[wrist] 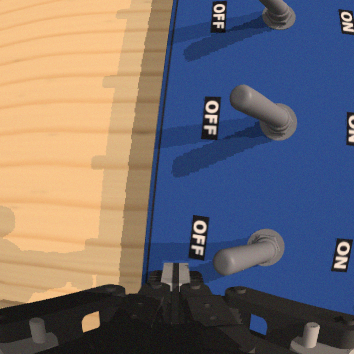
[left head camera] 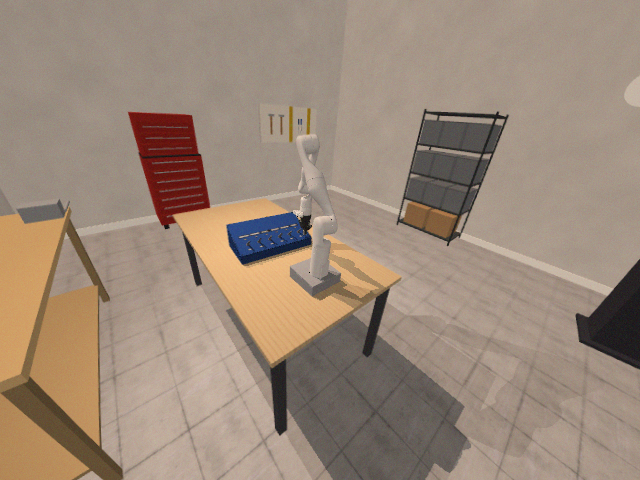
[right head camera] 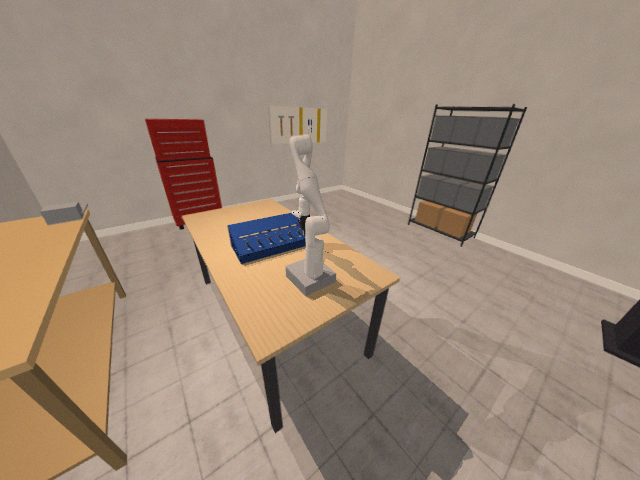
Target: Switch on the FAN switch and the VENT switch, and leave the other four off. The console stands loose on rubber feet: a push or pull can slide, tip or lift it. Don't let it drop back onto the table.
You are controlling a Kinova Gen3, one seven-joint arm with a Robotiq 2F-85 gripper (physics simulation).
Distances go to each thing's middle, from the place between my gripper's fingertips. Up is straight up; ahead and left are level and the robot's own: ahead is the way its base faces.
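Counted from my hand: fan lever [wrist: 229,260], 4 cm ahead, 2 cm to the left, 2 cm above; horn lever [wrist: 243,98], 5 cm ahead, 9 cm to the left, 2 cm above; blue console [left head camera: 239,233], 15 cm ahead, 18 cm to the left, 1 cm below. Going by their middles, nearest to my hand of the things named here: fan lever.
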